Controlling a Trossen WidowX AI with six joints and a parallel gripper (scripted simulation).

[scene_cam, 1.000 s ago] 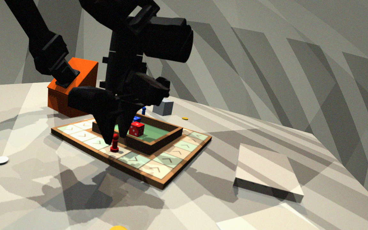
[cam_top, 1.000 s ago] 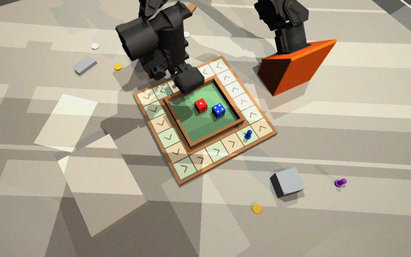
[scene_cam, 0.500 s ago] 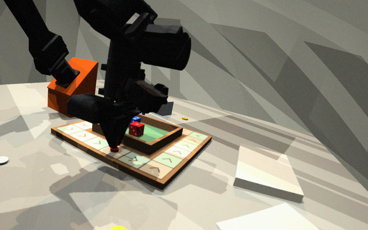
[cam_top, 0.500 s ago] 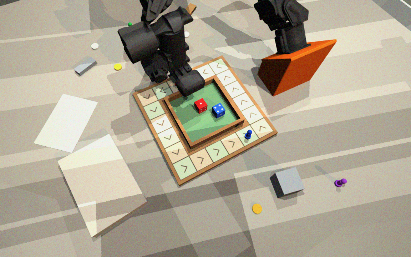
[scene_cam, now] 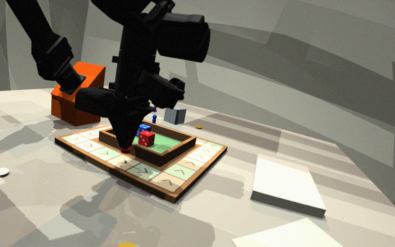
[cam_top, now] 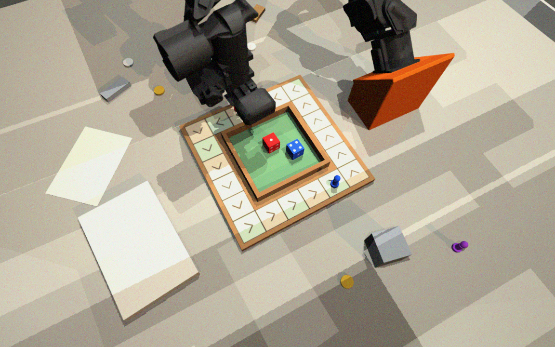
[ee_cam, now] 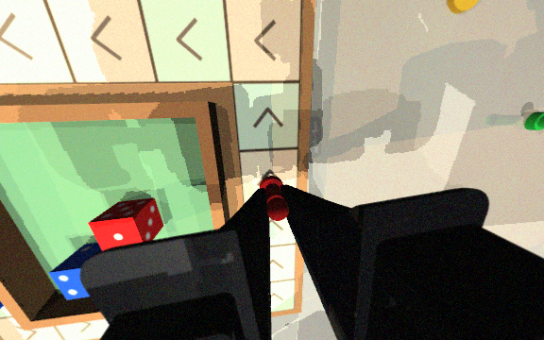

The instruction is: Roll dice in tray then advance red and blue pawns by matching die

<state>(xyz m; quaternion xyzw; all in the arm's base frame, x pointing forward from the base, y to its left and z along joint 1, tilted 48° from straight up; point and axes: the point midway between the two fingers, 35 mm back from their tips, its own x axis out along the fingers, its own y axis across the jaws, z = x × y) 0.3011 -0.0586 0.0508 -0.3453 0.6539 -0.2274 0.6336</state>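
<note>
The blue pawn is 11 cm behind my gripper tip, 22 cm to the left of it and 1 cm below it. Also, from my gripper tip: red pawn 1 cm above; then green pawn 5 cm ahead, 25 cm to the right, 3 cm below; then green tray 3 cm behind, 11 cm to the left, 3 cm below.
</note>
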